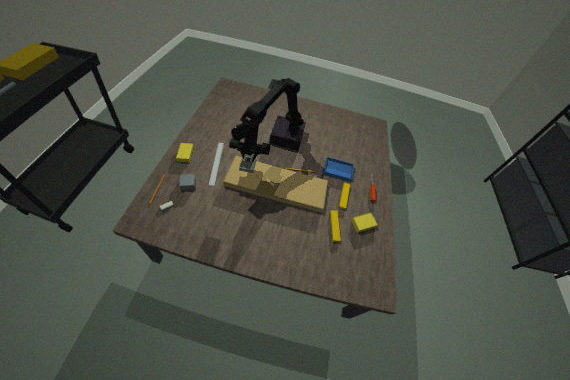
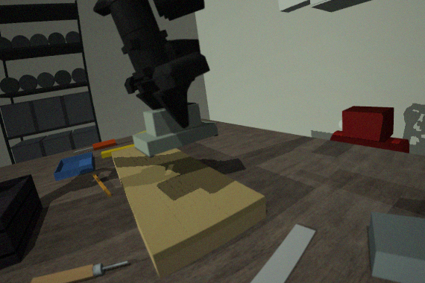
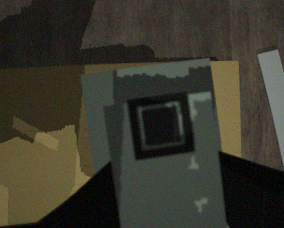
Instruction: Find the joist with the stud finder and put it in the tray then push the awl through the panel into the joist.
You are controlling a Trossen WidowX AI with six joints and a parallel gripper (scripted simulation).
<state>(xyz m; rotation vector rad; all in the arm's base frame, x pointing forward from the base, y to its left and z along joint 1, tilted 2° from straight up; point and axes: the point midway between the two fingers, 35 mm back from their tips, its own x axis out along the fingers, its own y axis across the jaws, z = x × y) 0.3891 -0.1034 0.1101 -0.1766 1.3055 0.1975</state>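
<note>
Right now the blue tray is 29 cm behind my gripper tip, 44 cm to the left of it and 15 cm below it. Also, from my gripper tip: grey stud finder (1 cm ahead, 2 cm above); then awl (17 cm behind, 7 cm to the right, 15 cm below); then square light (2 cm ahead, 3 cm above).
</note>
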